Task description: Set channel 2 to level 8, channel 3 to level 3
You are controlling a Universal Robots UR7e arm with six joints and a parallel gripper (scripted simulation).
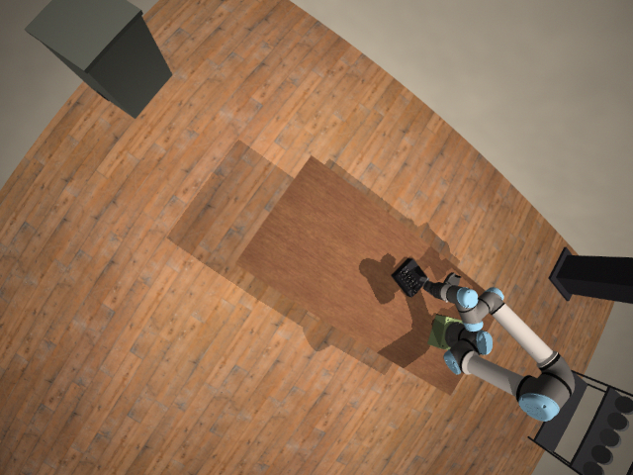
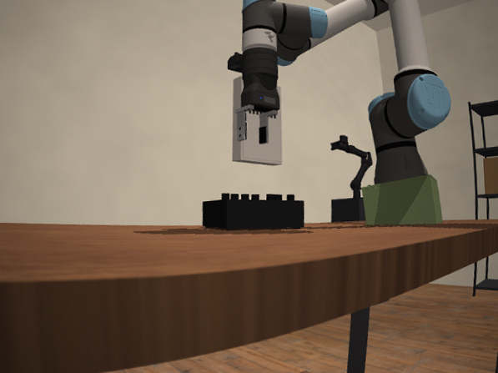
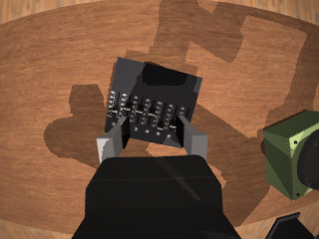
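Right now my hand is 13 cm above the fader cap, 7 cm short of it and 1 cm to the right of it.
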